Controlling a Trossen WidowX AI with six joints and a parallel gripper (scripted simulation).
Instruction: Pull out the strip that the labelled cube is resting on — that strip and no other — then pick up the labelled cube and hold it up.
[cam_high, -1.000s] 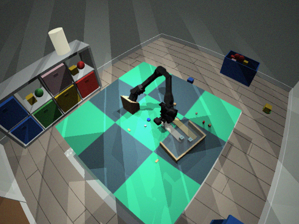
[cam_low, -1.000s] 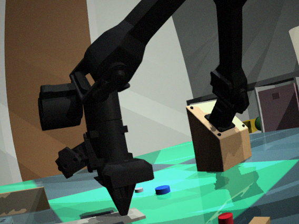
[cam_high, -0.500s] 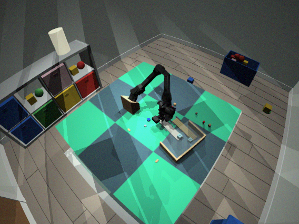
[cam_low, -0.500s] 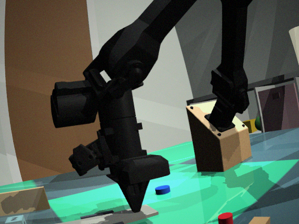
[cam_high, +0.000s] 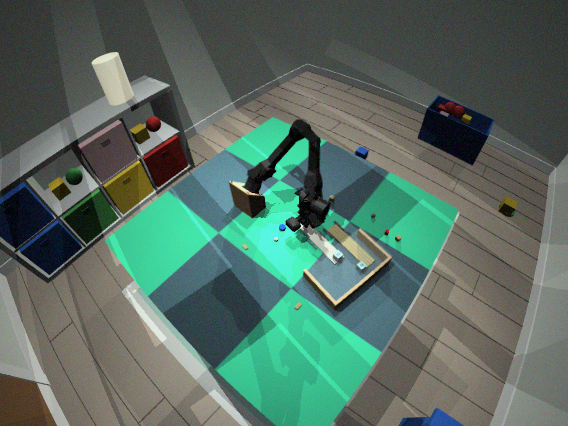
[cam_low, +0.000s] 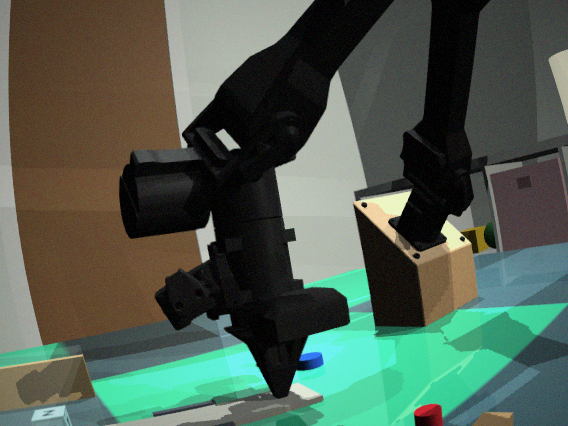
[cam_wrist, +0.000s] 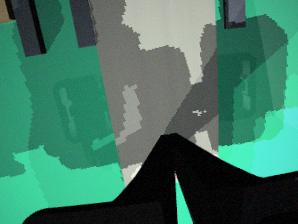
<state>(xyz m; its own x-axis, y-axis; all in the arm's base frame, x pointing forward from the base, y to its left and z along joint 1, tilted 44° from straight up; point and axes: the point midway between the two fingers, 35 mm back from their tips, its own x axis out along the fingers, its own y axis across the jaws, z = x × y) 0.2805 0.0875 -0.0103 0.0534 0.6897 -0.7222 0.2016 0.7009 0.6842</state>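
Right now the strip is 100 mm ahead of my gripper tip and 20 mm to the right of it. Also, from my gripper tip: blue disc: 80 mm behind, 70 mm to the right.
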